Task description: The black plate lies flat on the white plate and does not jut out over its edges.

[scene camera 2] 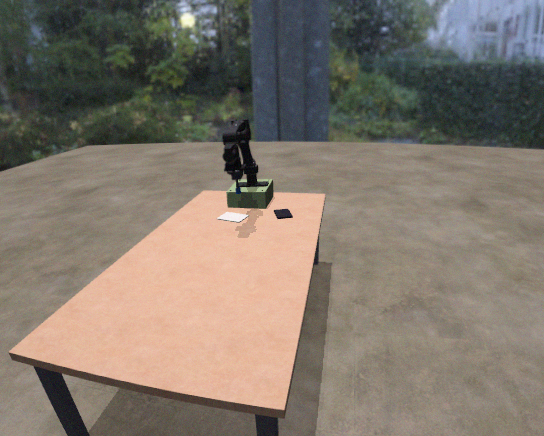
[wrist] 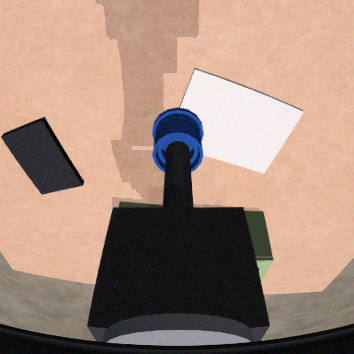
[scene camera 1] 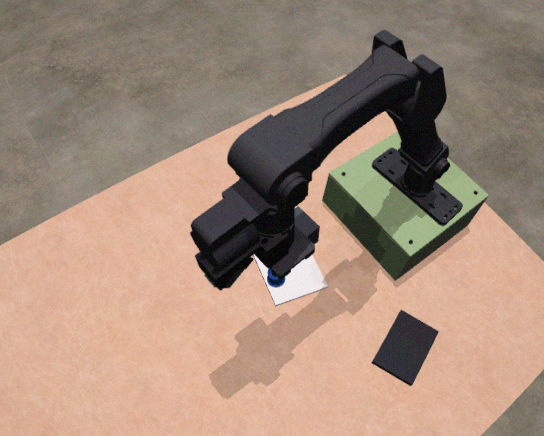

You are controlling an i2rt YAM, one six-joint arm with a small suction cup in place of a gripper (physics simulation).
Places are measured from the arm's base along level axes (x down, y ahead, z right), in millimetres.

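Pixels of known places: hand, tool point: (scene camera 2: 238,192) (wrist: 177,130) (scene camera 1: 276,279); arm's base, link origin: (scene camera 2: 252,185) (scene camera 1: 416,186).
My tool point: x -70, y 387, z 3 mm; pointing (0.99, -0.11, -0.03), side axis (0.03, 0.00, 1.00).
Note:
Ahead of a thing's pixels: the offset from my tool point to its middle. Level surfaces: height alone.
The black plate {dx +175, dy -163, dz -213 mm} (scene camera 1: 405,348) (scene camera 2: 283,214) (wrist: 43,156) lies flat on the table, apart from the white plate. The white plate {dx +177, dy -105, dz +67 mm} (scene camera 1: 303,280) (scene camera 2: 232,217) (wrist: 245,122) lies flat on the table; in scene camera 1 the arm hides part of it. My gripper (scene camera 1: 276,279) (scene camera 2: 238,190) (wrist: 178,122), a blue suction cup, points down and is open, with nothing on it. It hangs well above the table. In the wrist view it overlaps the left edge of the white plate, and the black plate is further left.
The arm stands on a green box (scene camera 1: 364,220) (scene camera 2: 247,200) (wrist: 260,235) at one end of the table {dx +180 mm} (scene camera 1: 125,280) (scene camera 2: 200,310) (wrist: 65,65). The box is close to both plates. The arm's shadow falls on the table between the plates.

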